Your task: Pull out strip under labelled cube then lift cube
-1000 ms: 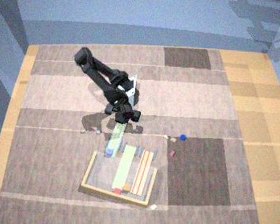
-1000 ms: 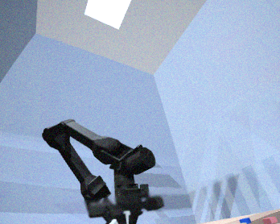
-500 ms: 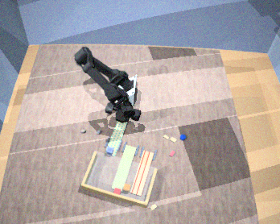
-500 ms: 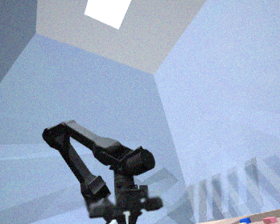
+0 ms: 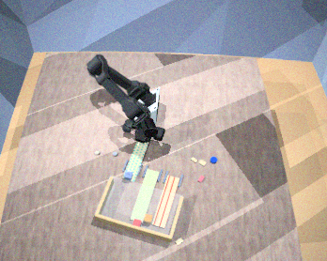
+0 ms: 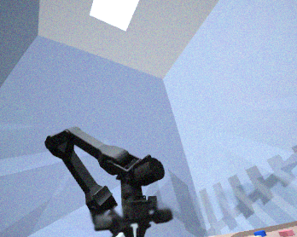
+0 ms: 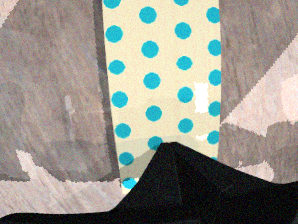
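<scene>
My gripper tip is 90 mm short of the dotted strip and 30 mm to the left of it. Round my gripper tip: grey piece: 210 mm to the right, 80 mm ahead; then red bit: 260 mm to the left, 200 mm ahead; then white block: 200 mm ahead, 60 mm to the right, 20 mm above.
</scene>
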